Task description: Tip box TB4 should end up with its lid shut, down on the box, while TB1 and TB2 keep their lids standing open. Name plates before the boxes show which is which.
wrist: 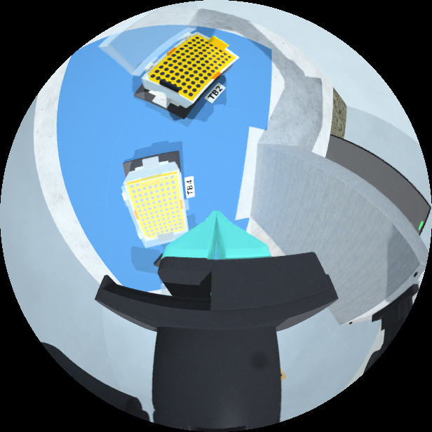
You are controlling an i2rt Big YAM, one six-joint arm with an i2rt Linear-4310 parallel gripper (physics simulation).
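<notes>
Tip box TB4 is left of centre, behind its name plate. Its clear lid lies down over the yellow tip grid, which looks pale through it; any small gap at the rim cannot be told. Tip box TB2 is at the top, beside its name plate, with its bright yellow grid uncovered. Its clear lid stands open on the upper left side. TB1 does not show. My gripper is shut and empty, its teal fingertips to the right of TB4's lower end in the view.
The boxes are on a blue mat with a pale marbled surface around it. A large grey block fills the right side, beside a white strip. A dark unit with a green light is behind it.
</notes>
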